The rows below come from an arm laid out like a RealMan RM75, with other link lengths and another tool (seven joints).
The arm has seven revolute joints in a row. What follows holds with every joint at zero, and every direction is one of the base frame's.
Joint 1 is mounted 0.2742 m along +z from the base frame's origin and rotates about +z.
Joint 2 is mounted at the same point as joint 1 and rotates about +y.
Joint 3 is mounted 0.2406 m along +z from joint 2 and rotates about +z.
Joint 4 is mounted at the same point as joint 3 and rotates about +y.
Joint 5 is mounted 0.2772 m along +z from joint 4 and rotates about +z.
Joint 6 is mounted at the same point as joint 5 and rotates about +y.
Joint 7 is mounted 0.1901 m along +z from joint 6 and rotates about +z.
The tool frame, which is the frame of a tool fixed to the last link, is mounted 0.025 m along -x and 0.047 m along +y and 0.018 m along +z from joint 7; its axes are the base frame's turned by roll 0.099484, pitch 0 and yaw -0.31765 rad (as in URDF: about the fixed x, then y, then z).
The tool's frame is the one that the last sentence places.
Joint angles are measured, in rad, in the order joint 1, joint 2, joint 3, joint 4, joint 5, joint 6, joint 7. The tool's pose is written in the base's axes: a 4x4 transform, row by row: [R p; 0 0 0 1], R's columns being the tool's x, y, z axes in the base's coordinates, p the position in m. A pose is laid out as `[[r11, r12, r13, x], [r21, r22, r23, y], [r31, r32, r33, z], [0, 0, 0, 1]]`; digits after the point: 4 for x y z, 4 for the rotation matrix.
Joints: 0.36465 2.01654 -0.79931 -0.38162 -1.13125 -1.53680 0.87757
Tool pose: [[0.7062, -0.4581, -0.5399, 0.2591], [0.3098, -0.4857, 0.8174, 0.3669], [-0.6367, -0.7445, -0.2011, 0.0654], [0, 0, 0, 1]]
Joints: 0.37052 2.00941 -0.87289 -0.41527 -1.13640 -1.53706 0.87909
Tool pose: [[0.7181, -0.3899, -0.5764, 0.2473], [0.3239, -0.5459, 0.7727, 0.3664], [-0.6159, -0.7416, -0.2657, 0.0565], [0, 0, 0, 1]]
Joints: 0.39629 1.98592 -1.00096 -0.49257 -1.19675 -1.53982 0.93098
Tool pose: [[0.7398, -0.2383, -0.6292, 0.2229], [0.3332, -0.6827, 0.6503, 0.3644], [-0.5846, -0.6908, -0.4256, 0.0397], [0, 0, 0, 1]]
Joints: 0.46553 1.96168 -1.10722 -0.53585 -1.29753 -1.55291 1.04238
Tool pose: [[0.7610, -0.1019, -0.6407, 0.1950], [0.2954, -0.8248, 0.4821, 0.3622], [-0.5776, -0.5561, -0.5976, 0.0190], [0, 0, 0, 1]]
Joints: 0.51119 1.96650 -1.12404 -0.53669 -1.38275 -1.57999 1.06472
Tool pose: [[0.7712, -0.0171, -0.6363, 0.1833], [0.2946, -0.8765, 0.3807, 0.3550], [-0.5643, -0.4811, -0.6709, 0.0038], [0, 0, 0, 1]]
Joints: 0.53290 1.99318 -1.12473 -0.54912 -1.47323 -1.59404 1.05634
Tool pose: [[0.7814, 0.0595, -0.6212, 0.1775], [0.3092, -0.9016, 0.3026, 0.3445], [-0.5421, -0.4285, -0.7229, -0.0152], [0, 0, 0, 1]]
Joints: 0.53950 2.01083 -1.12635 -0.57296 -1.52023 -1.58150 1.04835
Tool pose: [[0.7909, 0.1044, -0.6029, 0.1744], [0.3302, -0.9023, 0.2770, 0.3426], [-0.5151, -0.4182, -0.7481, -0.0254], [0, 0, 0, 1]]
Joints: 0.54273 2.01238 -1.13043 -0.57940 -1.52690 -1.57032 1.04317
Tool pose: [[0.7949, 0.1179, -0.5951, 0.1738], [0.3405, -0.8985, 0.2769, 0.3442], [-0.5021, -0.4228, -0.7544, -0.0277], [0, 0, 0, 1]]
